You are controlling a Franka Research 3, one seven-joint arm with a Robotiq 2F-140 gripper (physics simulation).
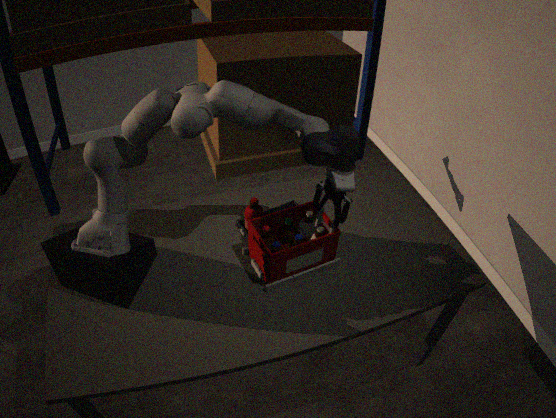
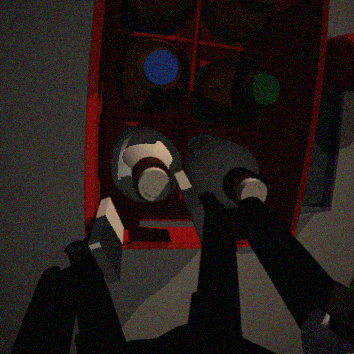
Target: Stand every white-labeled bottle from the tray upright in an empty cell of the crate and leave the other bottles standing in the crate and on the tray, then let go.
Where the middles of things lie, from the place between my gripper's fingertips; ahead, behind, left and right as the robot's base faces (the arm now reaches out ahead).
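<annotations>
The green-capped bottle (image 2: 233, 90) is 7 cm below my hand, and it's also 5 cm to the left of the hand and 12 cm behind it.
</annotations>
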